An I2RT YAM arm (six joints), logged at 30 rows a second.
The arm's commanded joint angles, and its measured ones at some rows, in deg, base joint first. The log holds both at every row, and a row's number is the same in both.
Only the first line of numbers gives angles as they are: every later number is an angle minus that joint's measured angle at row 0.
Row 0, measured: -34.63, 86.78, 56.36, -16.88, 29.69, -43.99
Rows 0 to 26, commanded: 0.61, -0.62, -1.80, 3.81, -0.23, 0.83; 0.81, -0.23, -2.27, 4.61, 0.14, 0.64; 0.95, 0.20, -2.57, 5.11, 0.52, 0.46; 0.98, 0.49, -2.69, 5.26, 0.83, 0.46; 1.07, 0.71, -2.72, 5.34, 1.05, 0.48; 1.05, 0.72, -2.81, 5.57, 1.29, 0.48; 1.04, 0.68, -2.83, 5.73, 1.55, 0.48; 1.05, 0.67, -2.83, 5.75, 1.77, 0.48; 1.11, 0.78, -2.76, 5.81, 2.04, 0.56; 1.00, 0.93, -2.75, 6.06, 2.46, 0.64; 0.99, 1.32, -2.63, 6.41, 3.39, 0.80; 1.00, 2.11, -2.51, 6.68, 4.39, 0.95; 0.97, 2.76, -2.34, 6.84, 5.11, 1.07; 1.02, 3.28, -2.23, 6.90, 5.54, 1.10; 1.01, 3.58, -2.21, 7.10, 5.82, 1.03; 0.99, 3.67, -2.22, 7.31, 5.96, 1.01; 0.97, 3.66, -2.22, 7.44, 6.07, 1.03; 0.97, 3.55, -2.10, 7.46, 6.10, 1.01; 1.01, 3.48, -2.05, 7.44, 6.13, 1.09; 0.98, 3.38, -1.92, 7.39, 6.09, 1.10; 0.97, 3.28, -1.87, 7.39, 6.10, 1.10; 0.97, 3.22, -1.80, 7.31, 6.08, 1.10; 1.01, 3.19, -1.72, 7.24, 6.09, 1.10; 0.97, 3.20, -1.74, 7.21, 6.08, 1.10; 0.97, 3.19, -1.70, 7.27, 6.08, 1.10; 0.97, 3.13, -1.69, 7.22, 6.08, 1.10; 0.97, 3.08, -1.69, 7.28, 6.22, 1.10
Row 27, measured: 0.85, 3.37, -2.52, 6.01, 4.99, 0.05
